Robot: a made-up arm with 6 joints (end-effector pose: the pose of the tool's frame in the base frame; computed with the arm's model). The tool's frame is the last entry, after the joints. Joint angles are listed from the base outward.
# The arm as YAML. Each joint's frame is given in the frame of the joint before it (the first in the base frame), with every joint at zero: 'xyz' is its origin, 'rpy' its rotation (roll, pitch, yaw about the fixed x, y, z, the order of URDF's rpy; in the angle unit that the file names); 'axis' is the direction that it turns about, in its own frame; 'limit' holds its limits. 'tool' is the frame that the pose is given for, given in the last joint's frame.
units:
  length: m
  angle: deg
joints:
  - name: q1
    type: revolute
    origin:
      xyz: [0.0, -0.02, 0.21]
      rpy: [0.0, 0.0, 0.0]
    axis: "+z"
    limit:
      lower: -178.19
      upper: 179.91
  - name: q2
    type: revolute
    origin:
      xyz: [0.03, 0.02, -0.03]
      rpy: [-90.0, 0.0, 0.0]
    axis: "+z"
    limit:
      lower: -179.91
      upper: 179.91
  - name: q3
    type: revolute
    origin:
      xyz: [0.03, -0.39, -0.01]
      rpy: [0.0, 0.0, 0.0]
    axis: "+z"
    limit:
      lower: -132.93
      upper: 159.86
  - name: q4
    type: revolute
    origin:
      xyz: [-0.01, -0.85, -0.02]
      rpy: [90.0, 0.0, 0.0]
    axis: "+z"
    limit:
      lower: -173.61
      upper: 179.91
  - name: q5
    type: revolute
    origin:
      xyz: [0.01, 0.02, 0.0]
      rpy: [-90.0, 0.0, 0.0]
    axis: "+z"
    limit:
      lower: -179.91
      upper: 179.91
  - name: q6
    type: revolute
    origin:
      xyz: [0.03, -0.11, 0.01]
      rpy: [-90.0, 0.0, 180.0]
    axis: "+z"
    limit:
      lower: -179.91
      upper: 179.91
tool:
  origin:
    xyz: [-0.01, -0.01, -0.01]
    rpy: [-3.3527, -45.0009, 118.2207]
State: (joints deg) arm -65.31 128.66 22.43 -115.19 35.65 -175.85
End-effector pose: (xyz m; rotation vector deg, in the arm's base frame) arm 0.2415 -0.7733 -0.8778 52.17 81.06 -83.28
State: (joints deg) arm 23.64 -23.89 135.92 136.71 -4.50 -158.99
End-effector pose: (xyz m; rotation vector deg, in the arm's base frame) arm 0.7318 0.2956 0.2297 -99.99 39.88 -0.02
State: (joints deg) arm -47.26 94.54 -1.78 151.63 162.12 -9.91
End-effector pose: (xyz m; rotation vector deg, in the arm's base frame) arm 0.7550 -0.9004 0.1126 -46.72 -24.99 94.93
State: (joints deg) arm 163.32 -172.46 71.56 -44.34 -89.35 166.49
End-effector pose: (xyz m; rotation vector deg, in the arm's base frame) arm 0.8359 -0.3424 -0.4244 93.38 -151.51 -4.32
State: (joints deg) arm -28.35 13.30 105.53 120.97 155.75 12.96
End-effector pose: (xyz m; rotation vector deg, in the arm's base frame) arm 0.7193 -0.4276 0.2421 2.79 21.44 140.78
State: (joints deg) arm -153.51 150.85 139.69 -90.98 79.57 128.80
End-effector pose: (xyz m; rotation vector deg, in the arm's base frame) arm 0.4805 0.3555 0.1422 -69.32 -127.49 -89.52
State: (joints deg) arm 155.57 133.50 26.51 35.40 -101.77 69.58
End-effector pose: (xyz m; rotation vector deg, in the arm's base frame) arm -0.6143 0.2907 -0.8743 -8.72 25.16 126.90
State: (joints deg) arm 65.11 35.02 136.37 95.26 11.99 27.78
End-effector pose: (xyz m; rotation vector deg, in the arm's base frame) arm 0.1558 0.4344 -0.4391 -0.14 139.69 23.35
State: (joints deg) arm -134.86 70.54 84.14 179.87 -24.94 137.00
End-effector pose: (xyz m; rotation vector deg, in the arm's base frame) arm -0.5965 -0.5634 -0.5780 33.29 131.41 -11.03
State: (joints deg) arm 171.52 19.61 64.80 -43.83 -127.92 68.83
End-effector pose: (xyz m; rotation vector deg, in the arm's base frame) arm -0.9899 0.0477 0.6565 -96.08 56.24 -106.88
